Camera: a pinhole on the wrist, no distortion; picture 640 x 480 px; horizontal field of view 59.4 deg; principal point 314.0 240.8 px. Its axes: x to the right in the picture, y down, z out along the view. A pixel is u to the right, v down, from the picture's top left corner.
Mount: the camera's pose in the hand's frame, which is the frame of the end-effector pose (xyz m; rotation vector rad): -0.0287 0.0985 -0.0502 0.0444 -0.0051 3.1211
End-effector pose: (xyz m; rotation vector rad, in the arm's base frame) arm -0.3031 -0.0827 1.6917 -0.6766 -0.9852 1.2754
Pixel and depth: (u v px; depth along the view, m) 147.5 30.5 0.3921
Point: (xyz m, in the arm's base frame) -0.7153 0.0294 1.6578
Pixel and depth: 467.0 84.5 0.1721
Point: -0.4802 -0.1344 1.6047
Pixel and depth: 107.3 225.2 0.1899
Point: -0.4721 -0.0312 1.6761
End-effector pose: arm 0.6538 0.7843 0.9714 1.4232 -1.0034 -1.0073
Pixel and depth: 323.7 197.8 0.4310
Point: 0.2762 0.6892 1.0760
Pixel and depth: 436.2 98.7 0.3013
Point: 0.3787 0.7805 1.1329
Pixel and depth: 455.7 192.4 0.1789
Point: 0.5040 0.8047 1.0799
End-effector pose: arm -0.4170 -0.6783 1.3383 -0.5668 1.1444 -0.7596
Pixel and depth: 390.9 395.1 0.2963
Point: -0.1931 -0.6142 1.4427
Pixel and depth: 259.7 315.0 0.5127
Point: 0.0329 -0.6782 1.4468
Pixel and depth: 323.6 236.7 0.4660
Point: -0.0046 -0.5889 1.4124
